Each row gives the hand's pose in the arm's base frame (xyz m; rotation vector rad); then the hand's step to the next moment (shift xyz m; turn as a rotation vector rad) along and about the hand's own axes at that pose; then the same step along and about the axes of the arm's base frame.
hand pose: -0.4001 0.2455 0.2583 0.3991 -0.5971 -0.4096
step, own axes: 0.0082 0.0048 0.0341 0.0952 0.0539 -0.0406
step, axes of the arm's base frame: -0.0134 -0.0080 0.0318 0.1099 0.0099 0.0379
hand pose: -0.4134 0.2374 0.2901 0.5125 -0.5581 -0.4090
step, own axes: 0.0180 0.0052 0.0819 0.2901 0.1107 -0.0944
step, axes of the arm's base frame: -0.0332 -0.0329 0.0698 0.3056 -0.0227 0.1070
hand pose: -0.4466 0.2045 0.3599 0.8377 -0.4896 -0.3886
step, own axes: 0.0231 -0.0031 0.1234 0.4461 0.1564 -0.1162
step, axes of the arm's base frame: -0.0498 -0.0885 0.0739 0.4520 -0.0609 0.1702
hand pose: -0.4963 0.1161 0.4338 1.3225 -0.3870 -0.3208
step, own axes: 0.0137 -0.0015 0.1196 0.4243 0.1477 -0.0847
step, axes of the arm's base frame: -0.0415 -0.1105 0.0236 0.4183 -0.0806 0.1660
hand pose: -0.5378 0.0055 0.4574 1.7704 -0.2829 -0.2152
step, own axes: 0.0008 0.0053 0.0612 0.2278 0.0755 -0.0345
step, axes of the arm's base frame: -0.0178 -0.0583 -0.0080 0.2216 -0.0527 0.0830
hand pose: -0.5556 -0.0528 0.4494 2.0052 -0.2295 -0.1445
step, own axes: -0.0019 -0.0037 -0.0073 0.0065 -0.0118 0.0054
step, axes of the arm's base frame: 0.0000 0.0084 -0.0002 0.0064 -0.0013 -0.0130
